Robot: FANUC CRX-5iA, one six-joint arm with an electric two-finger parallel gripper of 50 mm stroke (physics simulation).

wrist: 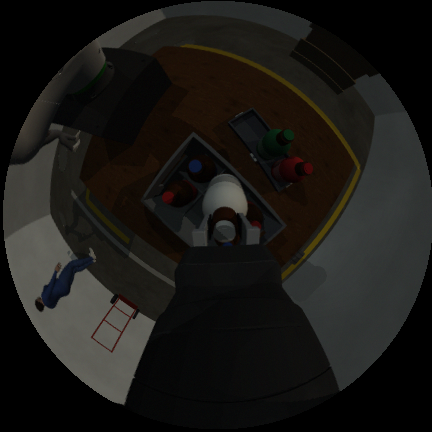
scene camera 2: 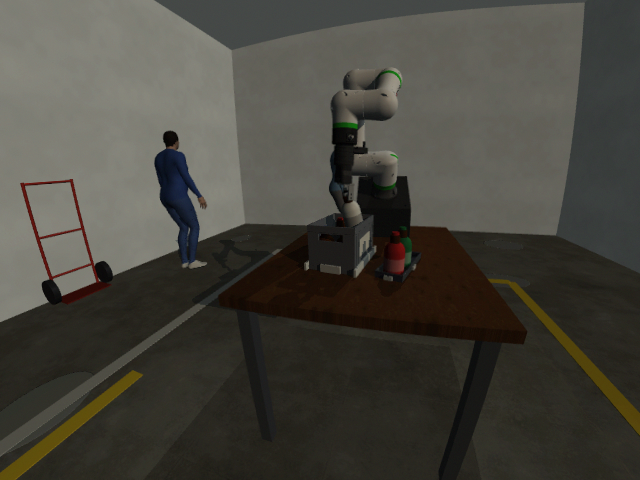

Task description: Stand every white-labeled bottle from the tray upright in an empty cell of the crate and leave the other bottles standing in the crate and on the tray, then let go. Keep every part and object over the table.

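Frame: origin at the arm's base, x ahead, y left, z up, level; metres.
Seen in the pictures: gripper, between the fingertips: [wrist: 223,220] [scene camera 2: 347,199]; arm's base, origin of its link: [scene camera 2: 384,191].
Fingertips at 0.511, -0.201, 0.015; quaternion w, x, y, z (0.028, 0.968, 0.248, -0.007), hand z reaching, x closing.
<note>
Offsets run from my fingertips to a thing's top centre, as dx, dy, dz. "pt": to the spot under its first point. Level surfaces: height alone.
My gripper [scene camera 2: 348,193] [wrist: 223,220] is shut on the neck of a white-labeled bottle @(-0.005, +0.012, +0.029) [scene camera 2: 352,212] [wrist: 225,197]. The bottle leans slightly in the scene view, and the crate's side wall hides its lower end. It is over or partly inside the grey crate @(-0.018, -0.020, -0.082) [scene camera 2: 330,254] [wrist: 267,207]; its depth and exact cell cannot be told. In the crate stand brown bottles with a blue cap @(-0.090, +0.049, -0.094) [wrist: 196,166], a red cap @(-0.119, -0.037, -0.094) [wrist: 169,197] and another red cap [wrist: 256,226]. Another blue cap [wrist: 228,245] shows beneath the gripper. A red bottle @(+0.130, +0.166, -0.097) [scene camera 2: 394,256] [wrist: 291,170] and a green bottle @(+0.054, +0.207, -0.097) [scene camera 2: 406,250] [wrist: 275,143] stand on the dark tray @(pt -0.027, +0.237, -0.252) [wrist: 248,129].
The crate and tray sit side by side on the wooden table @(dz -0.257) [scene camera 2: 439,299] [wrist: 210,85]. The robot's dark pedestal [scene camera 2: 390,219] [wrist: 125,100] stands at the far table end. A person [scene camera 2: 175,191] [wrist: 62,280] and a red hand truck [scene camera 2: 61,232] are off the table.
</note>
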